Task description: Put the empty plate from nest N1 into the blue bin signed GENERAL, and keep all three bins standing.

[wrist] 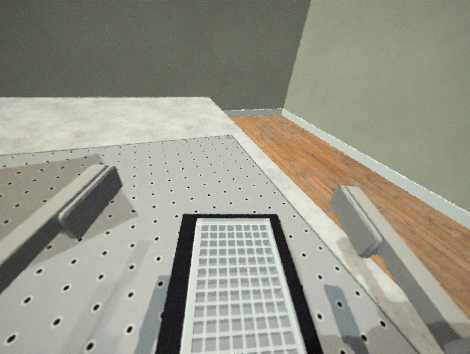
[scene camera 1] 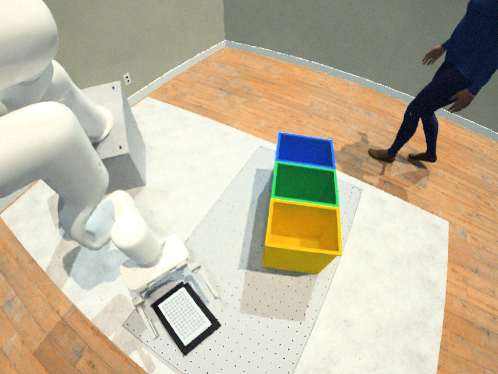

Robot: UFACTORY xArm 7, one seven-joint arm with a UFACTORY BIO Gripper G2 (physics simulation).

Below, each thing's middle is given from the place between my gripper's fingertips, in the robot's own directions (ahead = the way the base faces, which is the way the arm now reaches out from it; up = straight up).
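Labels:
The white plate (scene camera 1: 188, 321) is 90 mm below my hand, 10 mm to the right of it and 30 mm behind it. Measured from my hand again, the yellow bin (scene camera 1: 303, 237) sits 10 mm below, 320 mm to the left and 110 mm ahead, whereas the green bin (scene camera 1: 293, 182) is 10 mm below, 440 mm to the left and 50 mm ahead. And the blue bin (scene camera 1: 297, 149) is 10 mm below my hand and 560 mm to the left of it.

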